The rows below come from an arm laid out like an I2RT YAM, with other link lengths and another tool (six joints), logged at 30 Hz.
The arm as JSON. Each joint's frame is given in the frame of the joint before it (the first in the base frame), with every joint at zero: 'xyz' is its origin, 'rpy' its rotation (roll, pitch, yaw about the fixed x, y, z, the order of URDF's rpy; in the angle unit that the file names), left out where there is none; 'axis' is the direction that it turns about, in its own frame. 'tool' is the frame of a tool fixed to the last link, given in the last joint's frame.
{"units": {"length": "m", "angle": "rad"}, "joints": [
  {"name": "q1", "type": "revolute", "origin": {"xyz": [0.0, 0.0, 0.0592]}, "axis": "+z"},
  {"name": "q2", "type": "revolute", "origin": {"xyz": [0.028, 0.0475, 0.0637]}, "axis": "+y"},
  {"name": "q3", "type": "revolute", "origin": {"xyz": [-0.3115, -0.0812, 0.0]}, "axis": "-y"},
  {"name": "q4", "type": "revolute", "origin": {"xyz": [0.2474, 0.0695, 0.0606]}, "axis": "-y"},
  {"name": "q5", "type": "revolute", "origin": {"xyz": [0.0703, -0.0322, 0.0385]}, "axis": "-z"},
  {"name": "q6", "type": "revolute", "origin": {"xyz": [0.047, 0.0, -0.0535]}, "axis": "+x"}
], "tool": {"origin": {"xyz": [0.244, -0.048, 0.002], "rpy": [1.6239, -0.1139, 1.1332]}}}
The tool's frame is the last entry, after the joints.
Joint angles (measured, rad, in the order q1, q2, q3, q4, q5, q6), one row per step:
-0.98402 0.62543 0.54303 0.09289 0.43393 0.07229
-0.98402 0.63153 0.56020 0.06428 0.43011 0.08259
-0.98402 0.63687 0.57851 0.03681 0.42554 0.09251
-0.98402 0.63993 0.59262 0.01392 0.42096 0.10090
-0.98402 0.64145 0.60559 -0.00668 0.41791 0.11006
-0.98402 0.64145 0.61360 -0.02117 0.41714 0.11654
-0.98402 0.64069 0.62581 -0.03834 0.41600 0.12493
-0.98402 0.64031 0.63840 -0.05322 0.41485 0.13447
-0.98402 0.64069 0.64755 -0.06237 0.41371 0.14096
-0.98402 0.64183 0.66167 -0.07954 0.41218 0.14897
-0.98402 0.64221 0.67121 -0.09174 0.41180 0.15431
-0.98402 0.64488 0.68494 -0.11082 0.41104 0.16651
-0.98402 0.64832 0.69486 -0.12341 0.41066 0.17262
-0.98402 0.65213 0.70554 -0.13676 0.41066 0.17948
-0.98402 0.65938 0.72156 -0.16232 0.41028 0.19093
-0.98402 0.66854 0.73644 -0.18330 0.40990 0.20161
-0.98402 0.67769 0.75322 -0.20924 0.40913 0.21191
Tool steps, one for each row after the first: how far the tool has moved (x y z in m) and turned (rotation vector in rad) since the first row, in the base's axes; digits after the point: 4 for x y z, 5 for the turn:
0.0014 -0.0003 -0.0017 0.01619 -0.00046 0.00384
0.0028 -0.0004 -0.0021 0.02987 -0.00227 0.00829
0.0040 -0.0002 -0.0028 0.04116 -0.00408 0.01267
0.0046 0.0003 -0.0029 0.05034 -0.00814 0.01547
0.0045 0.0009 -0.0032 0.05683 -0.01100 0.01601
0.0043 0.0017 -0.0020 0.06173 -0.01700 0.01690
0.0041 0.0025 0.0001 0.06491 -0.02539 0.01781
0.0042 0.0029 0.0019 0.06633 -0.03160 0.01880
0.0043 0.0036 0.0037 0.07121 -0.03724 0.02001
0.0041 0.0042 0.0048 0.07464 -0.04086 0.02016
0.0040 0.0047 0.0051 0.08339 -0.04854 0.02027
0.0041 0.0048 0.0053 0.08952 -0.05125 0.02020
0.0041 0.0049 0.0055 0.09606 -0.05449 0.01967
0.0041 0.0051 0.0036 0.11201 -0.05664 0.01875
0.0046 0.0048 0.0020 0.12654 -0.05887 0.01778
0.0049 0.0048 -0.0002 0.14360 -0.05908 0.01687

